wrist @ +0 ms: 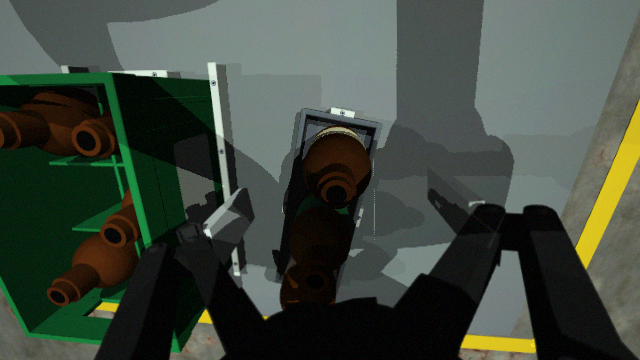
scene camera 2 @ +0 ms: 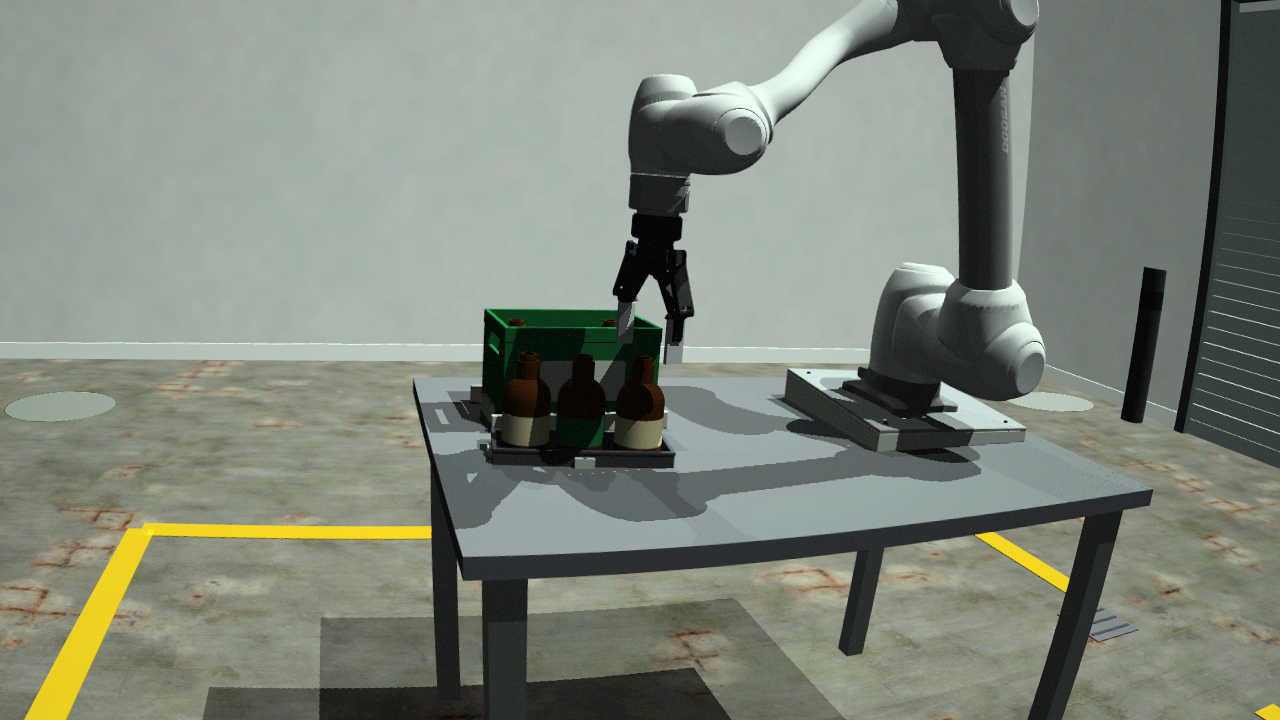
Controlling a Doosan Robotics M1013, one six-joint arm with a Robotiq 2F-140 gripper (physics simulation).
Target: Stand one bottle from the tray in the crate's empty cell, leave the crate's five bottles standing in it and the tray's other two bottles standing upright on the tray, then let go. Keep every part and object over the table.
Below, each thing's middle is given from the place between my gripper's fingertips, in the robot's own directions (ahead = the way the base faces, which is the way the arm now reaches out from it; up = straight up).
I see my gripper 160 mm to the left of the white crate rail [wrist: 217, 72], 150 mm above it and 30 mm short of it.
